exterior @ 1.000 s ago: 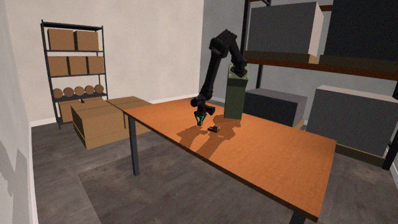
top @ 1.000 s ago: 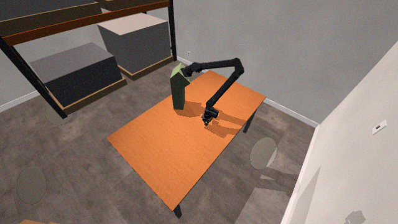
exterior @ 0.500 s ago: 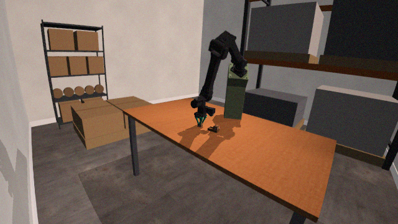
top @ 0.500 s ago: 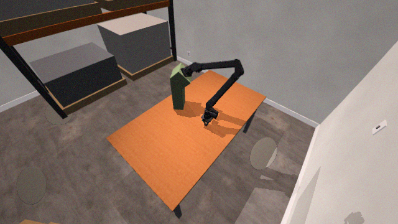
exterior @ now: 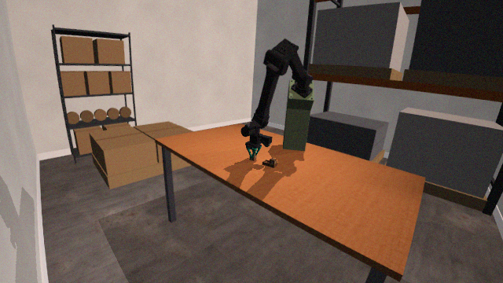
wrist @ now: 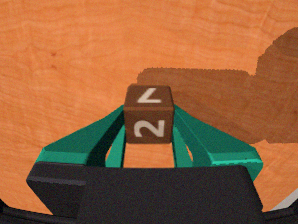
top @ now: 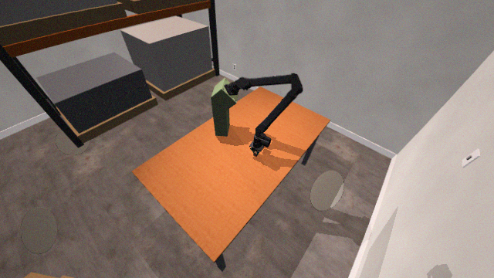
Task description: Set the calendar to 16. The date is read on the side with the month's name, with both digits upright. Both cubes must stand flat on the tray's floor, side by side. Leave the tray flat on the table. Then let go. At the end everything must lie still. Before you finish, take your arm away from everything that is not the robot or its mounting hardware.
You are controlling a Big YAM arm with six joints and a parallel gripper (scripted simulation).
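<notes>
Right now the brown calendar cube is 1 cm below my hand. Also, from my hand: dark calendar tray: 5 cm behind, 10 cm to the left, 2 cm below.
</notes>
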